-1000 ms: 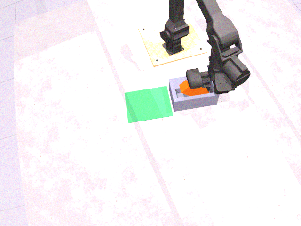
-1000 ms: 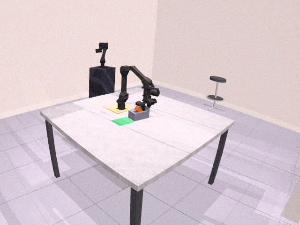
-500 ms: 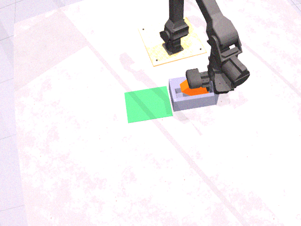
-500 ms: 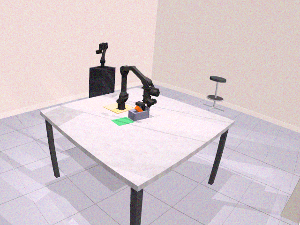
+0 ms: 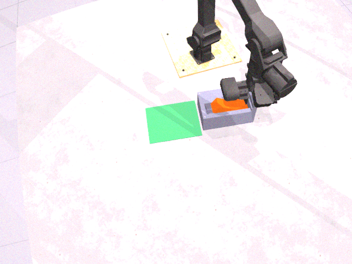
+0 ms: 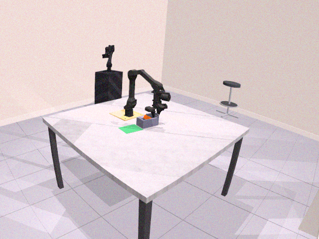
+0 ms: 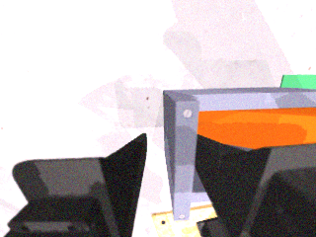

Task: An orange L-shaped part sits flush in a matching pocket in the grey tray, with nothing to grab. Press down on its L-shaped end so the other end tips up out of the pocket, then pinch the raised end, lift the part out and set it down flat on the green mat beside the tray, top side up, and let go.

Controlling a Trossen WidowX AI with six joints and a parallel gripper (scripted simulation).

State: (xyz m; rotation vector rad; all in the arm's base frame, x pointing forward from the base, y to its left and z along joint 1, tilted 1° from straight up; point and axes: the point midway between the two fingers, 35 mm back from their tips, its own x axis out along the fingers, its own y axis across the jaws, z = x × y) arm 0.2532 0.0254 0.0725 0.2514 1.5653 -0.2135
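The orange L-shaped part is 5 cm to the right of my gripper tip and 2 cm behind it. Also, from my gripper tip: grey tray 7 cm to the right, 6 cm below, 3 cm behind; green mat 22 cm to the right, 7 cm behind, 6 cm below.
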